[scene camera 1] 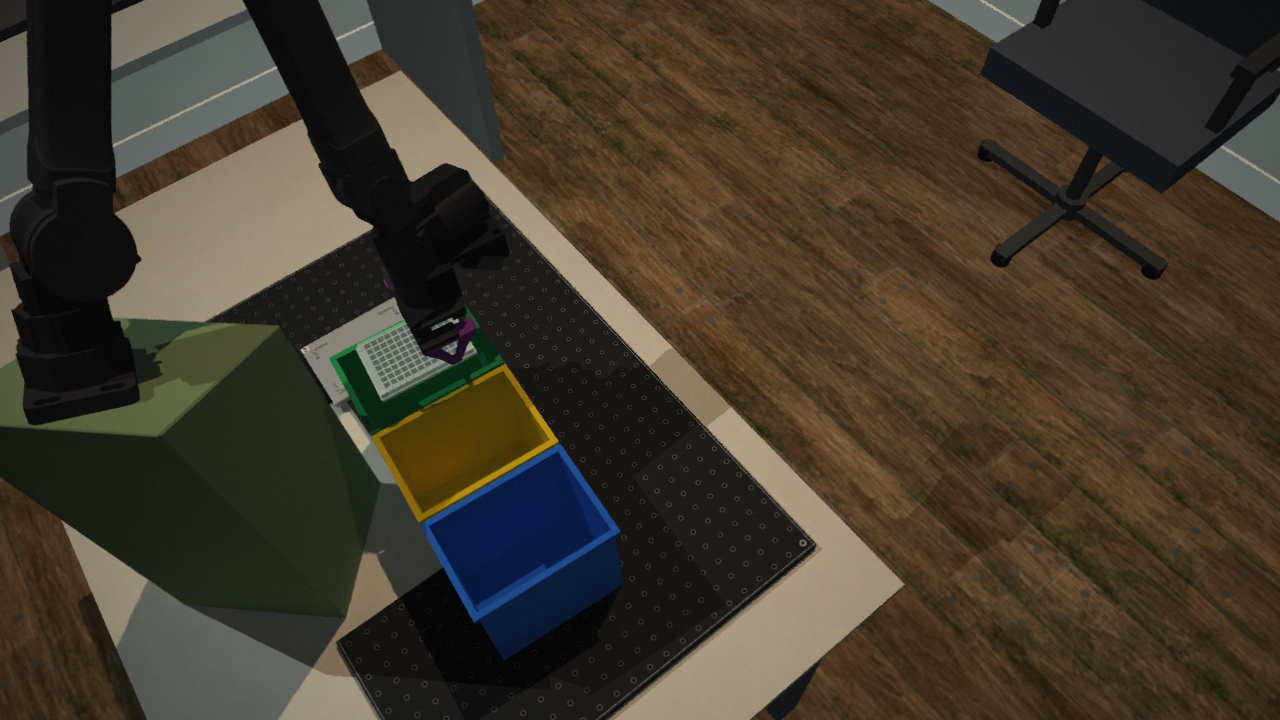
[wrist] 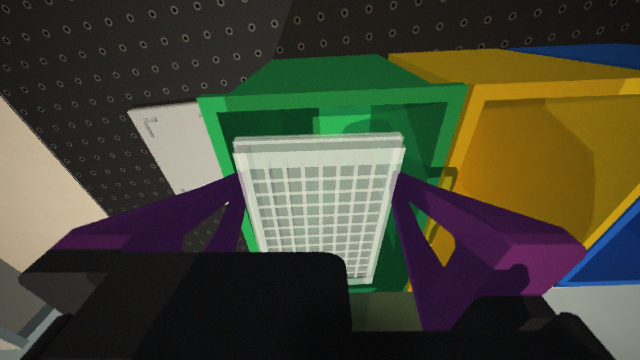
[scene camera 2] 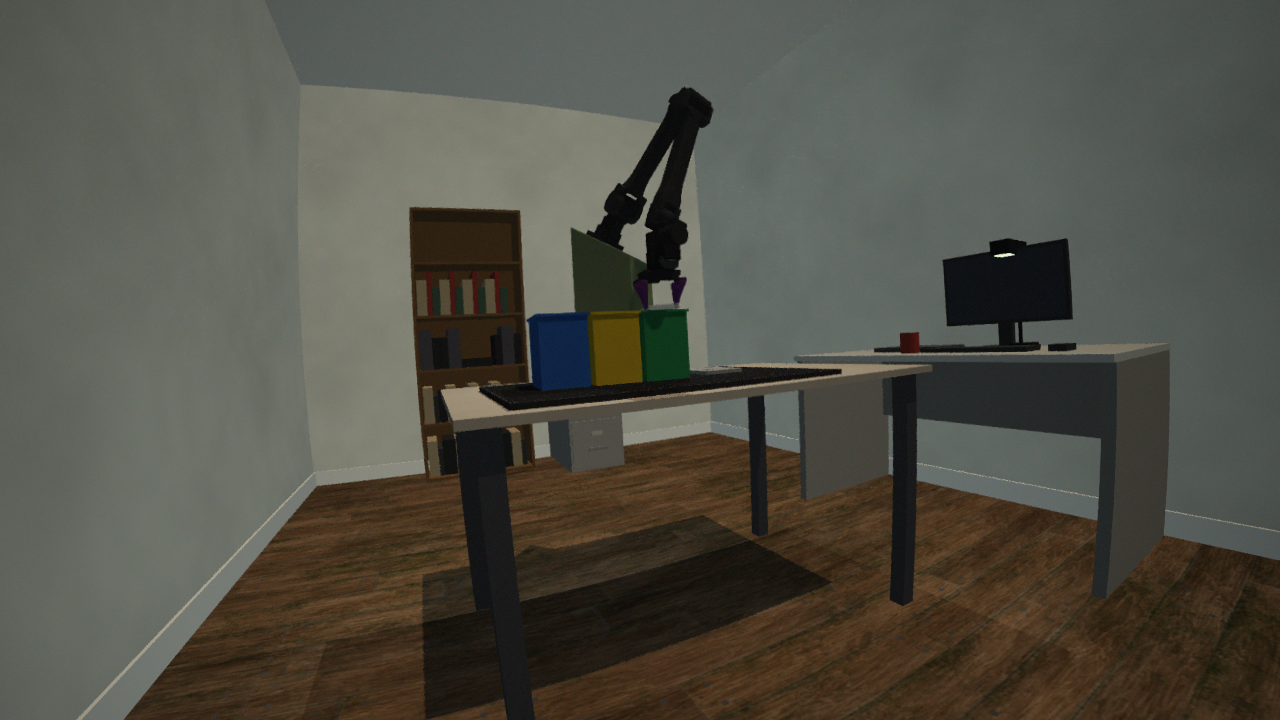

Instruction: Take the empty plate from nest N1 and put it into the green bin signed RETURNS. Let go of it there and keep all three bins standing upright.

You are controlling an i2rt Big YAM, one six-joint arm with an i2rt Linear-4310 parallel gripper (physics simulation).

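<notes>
The pale, gridded plate is held level over the opening of the green bin. My gripper is shut on the plate, with a purple finger against each long side. In scene camera 2 the plate shows at the height of the bin's rim. The green bin stands upright beside the yellow bin, and the blue bin stands upright beyond it. The RETURNS sign cannot be read here.
A light nest board lies right beside the green bin on the black perforated mat. A green pedestal carries the arm at the table's other side.
</notes>
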